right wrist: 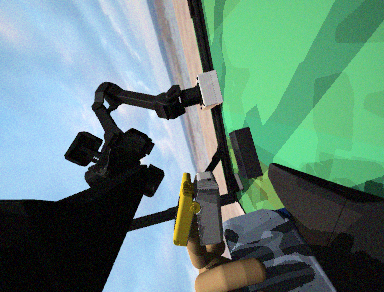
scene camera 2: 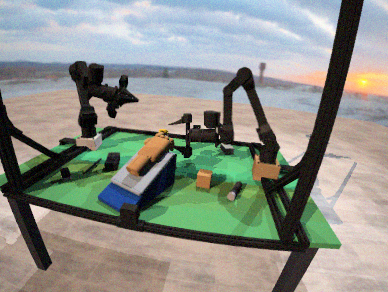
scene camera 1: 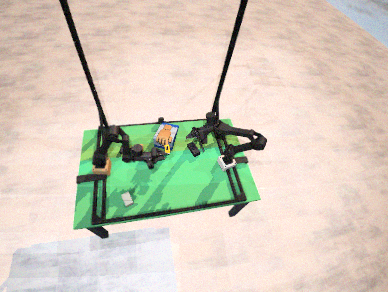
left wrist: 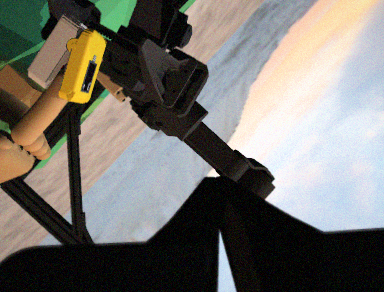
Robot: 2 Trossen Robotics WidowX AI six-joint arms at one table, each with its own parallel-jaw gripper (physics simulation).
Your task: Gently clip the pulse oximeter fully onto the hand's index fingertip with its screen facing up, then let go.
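Places are measured from the left arm's base along level axes (x ahead, y left, z up), in millimetres.
Where they show: left gripper, fingertip midpoint: (right wrist: pixel 107 173) (scene camera 2: pixel 138 100) (scene camera 1: pixel 185 138) (left wrist: pixel 215 187); right gripper, fingertip midpoint: (right wrist: pixel 207 169) (scene camera 2: pixel 168 135) (scene camera 1: pixel 166 155) (left wrist: pixel 95 16); left arm's base, link origin: (right wrist: pixel 199 94) (scene camera 2: pixel 89 135) (scene camera 1: pixel 227 160); right arm's base, link origin: (scene camera 2: pixel 267 160) (scene camera 1: pixel 100 164).
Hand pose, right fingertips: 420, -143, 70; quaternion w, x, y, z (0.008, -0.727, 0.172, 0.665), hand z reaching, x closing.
Each offset is from my right fingertips to the top centre of the thing, as dx, dy, dz. "spot": to the spot under its first point. Level surfaces: height alone.
The tan hand (scene camera 1: pixel 165 135) (scene camera 2: pixel 151 151) lies on a blue and grey wedge @(spot: -155, -250, -65) (scene camera 1: pixel 174 128) (scene camera 2: pixel 135 185). The yellow pulse oximeter @(-19, -37, +44) (scene camera 1: pixel 167 149) (scene camera 2: pixel 163 131) (left wrist: pixel 80 68) (right wrist: pixel 184 209) sits on a fingertip of the hand, its dark screen showing in the left wrist view. My right gripper (scene camera 1: pixel 160 154) (scene camera 2: pixel 177 136) (right wrist: pixel 207 169) is open wide, its fingers standing on either side of the oximeter and apart from it. My left gripper (scene camera 1: pixel 191 135) (scene camera 2: pixel 132 99) (left wrist: pixel 215 187) is shut on nothing, raised in the air away from the hand.
A black box @(-237, -50, -94) (scene camera 1: pixel 193 149) (scene camera 2: pixel 112 161) (right wrist: pixel 246 153) lies near the wedge. A tan box @(+145, -181, -79) (scene camera 2: pixel 204 178), a grey cylinder @(+251, -241, -102) (scene camera 2: pixel 234 190) and a grey block @(+316, +159, -99) (scene camera 1: pixel 127 199) (scene camera 2: pixel 227 148) lie on the green table @(dz -129) (scene camera 1: pixel 178 185). A black frame rail (scene camera 2: pixel 198 236) runs around it.
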